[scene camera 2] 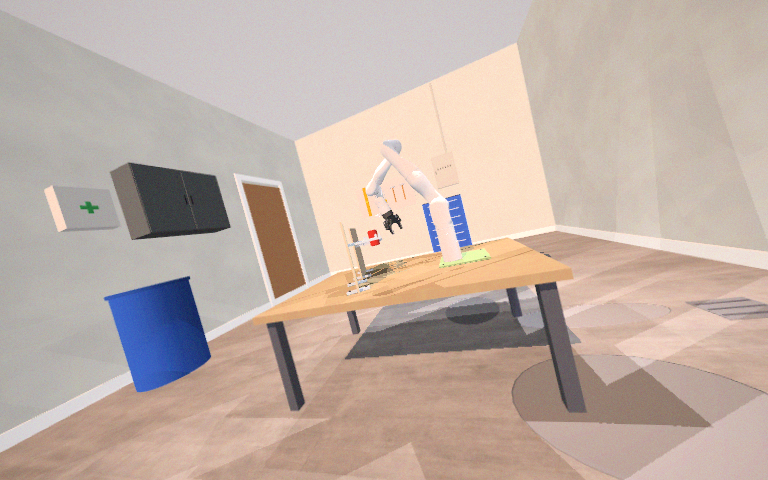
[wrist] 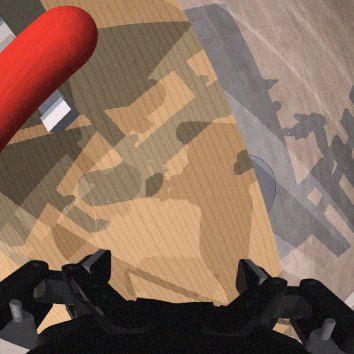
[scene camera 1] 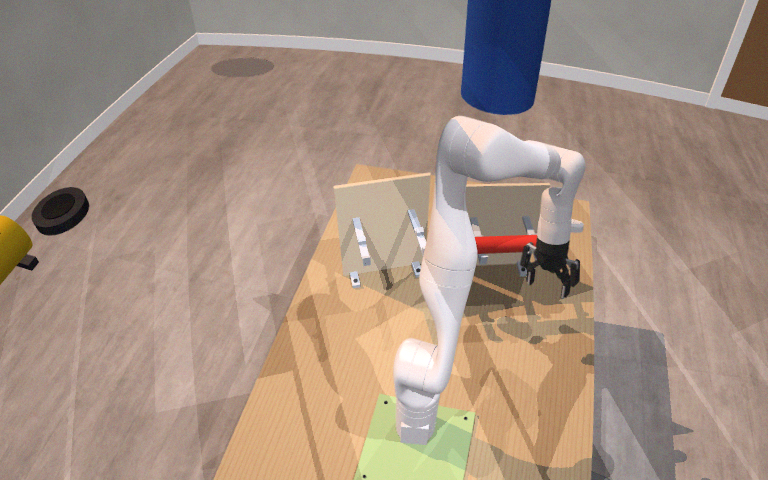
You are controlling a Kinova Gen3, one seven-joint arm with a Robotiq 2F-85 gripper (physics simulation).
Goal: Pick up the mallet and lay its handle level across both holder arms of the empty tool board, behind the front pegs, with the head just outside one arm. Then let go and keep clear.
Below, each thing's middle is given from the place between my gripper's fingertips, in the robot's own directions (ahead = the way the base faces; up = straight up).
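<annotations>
Red mallet (scene camera 1: 490,244): 110 mm to the left of my hand, 130 mm ahead of it.
</annotations>
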